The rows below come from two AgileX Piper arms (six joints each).
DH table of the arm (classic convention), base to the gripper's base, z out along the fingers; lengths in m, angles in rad. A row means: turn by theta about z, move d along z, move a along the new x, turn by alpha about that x. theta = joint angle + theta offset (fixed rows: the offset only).
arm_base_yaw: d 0.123, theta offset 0, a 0, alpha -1.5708
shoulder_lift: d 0, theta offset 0.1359, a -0.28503, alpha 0
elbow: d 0, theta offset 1.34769, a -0.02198, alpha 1.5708
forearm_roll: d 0.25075, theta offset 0, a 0, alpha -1.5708
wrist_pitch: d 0, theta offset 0, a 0, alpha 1.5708
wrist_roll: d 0.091, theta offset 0, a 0, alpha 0
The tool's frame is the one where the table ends.
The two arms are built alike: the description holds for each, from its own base.
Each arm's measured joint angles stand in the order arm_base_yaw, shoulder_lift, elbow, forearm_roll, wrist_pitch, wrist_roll.
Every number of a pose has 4 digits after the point.
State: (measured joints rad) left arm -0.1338 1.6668 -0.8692 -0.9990 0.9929 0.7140; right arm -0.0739 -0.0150 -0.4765 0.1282 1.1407 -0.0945
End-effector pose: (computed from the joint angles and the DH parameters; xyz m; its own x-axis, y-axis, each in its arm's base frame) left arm 0.2697 -0.1010 0.1899 -0.9750 0.1385 -0.1740 0.2212 0.6864 -0.6928; right arm -0.0076 0.0112 0.2650 -0.5273 -0.0016 -0.8497 -0.0465 0.9986 0.0270
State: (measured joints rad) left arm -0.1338 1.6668 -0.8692 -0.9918 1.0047 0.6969; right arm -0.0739 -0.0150 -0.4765 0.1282 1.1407 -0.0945
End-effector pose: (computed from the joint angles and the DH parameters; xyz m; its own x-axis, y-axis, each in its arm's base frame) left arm 0.2685 -0.1010 0.1899 -0.9780 0.1387 -0.1558 0.2083 0.6861 -0.6971; right arm -0.0076 0.0112 0.2650 -0.5273 -0.0016 -0.8497 -0.0465 0.9986 0.0270
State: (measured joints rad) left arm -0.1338 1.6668 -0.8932 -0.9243 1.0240 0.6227; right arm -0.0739 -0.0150 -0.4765 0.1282 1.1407 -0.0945
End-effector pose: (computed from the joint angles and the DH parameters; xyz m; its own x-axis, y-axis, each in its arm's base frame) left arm 0.2695 -0.0989 0.1923 -0.9822 0.1465 -0.1172 0.1870 0.7128 -0.6760; right arm -0.0076 0.0112 0.2650 -0.5273 -0.0016 -0.8497 -0.0465 0.9986 0.0270
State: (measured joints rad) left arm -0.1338 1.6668 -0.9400 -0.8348 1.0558 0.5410; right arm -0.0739 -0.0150 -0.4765 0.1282 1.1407 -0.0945
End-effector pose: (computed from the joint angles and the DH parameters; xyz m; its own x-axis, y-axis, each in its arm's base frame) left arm 0.2737 -0.0961 0.1990 -0.9823 0.1653 -0.0884 0.1831 0.7457 -0.6406; right arm -0.0076 0.0112 0.2650 -0.5273 -0.0016 -0.8497 -0.0465 0.9986 0.0270
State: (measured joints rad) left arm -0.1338 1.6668 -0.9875 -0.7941 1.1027 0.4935; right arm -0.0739 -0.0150 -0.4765 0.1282 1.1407 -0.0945
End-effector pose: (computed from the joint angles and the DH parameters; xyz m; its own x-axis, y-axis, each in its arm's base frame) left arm 0.2778 -0.0958 0.2085 -0.9808 0.1811 -0.0728 0.1858 0.7517 -0.6328; right arm -0.0076 0.0112 0.2650 -0.5273 -0.0016 -0.8497 -0.0465 0.9986 0.0270
